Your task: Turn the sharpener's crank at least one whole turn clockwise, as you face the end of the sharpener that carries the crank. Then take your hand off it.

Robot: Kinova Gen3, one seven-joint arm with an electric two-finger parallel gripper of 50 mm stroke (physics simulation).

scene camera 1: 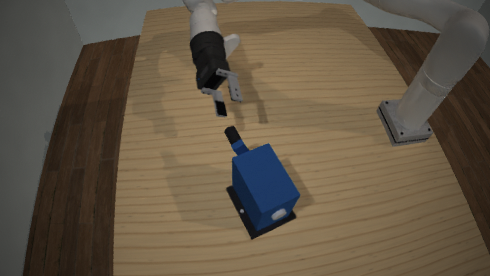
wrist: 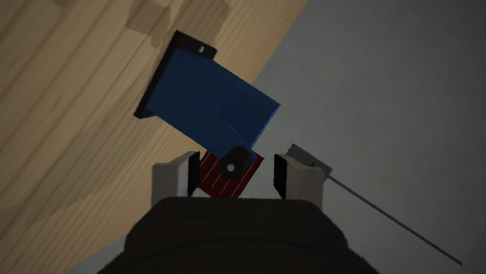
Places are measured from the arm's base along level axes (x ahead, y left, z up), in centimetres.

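Pixels of known places: gripper, between the fingertips: (scene camera 1: 229, 108) (wrist: 237, 168); arm's base, origin of its link: (scene camera 1: 408, 117).
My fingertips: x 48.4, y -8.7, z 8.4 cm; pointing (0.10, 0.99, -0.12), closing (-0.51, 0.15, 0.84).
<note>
For each thing: its top centre in the pictures, then the offset to it from my fingertips. "spot": a spot on its surface instead. Level surfaces: height alone.
- blue sharpener, a spot on its surface: (wrist: 205, 100) spot: dx -1.8, dy +10.0, dz -6.9 cm
- blue arm with a black knob, centre of its top: (wrist: 245, 168) (scene camera 1: 233, 133) dx +1.0, dy +6.3, dz +0.5 cm
- wooden table, height of its surface: dz -13.1 cm
The blue sharpener (scene camera 1: 265, 177) (wrist: 205, 100) stands upright on its black base, near the middle of the table in the scene view. Its crank is a blue arm with a black knob (scene camera 1: 231, 134) (wrist: 234, 164) that sticks out from the end facing the gripper, beside the top edge of the body in the scene view. My gripper (scene camera 1: 228, 104) (wrist: 237, 168) is open, with its fingertips a short way back from the knob. In the wrist view the knob shows between the two fingers, smaller than the gap, touching neither.
The wooden table (scene camera 1: 320, 230) (wrist: 45, 65) carries the arm's square base (scene camera 1: 407, 137) at the right. In the wrist view a red striped block (wrist: 212, 182) shows behind the knob, and a grey box (wrist: 312, 160) with a thin dark rod is at the right, beyond the table edge.
</note>
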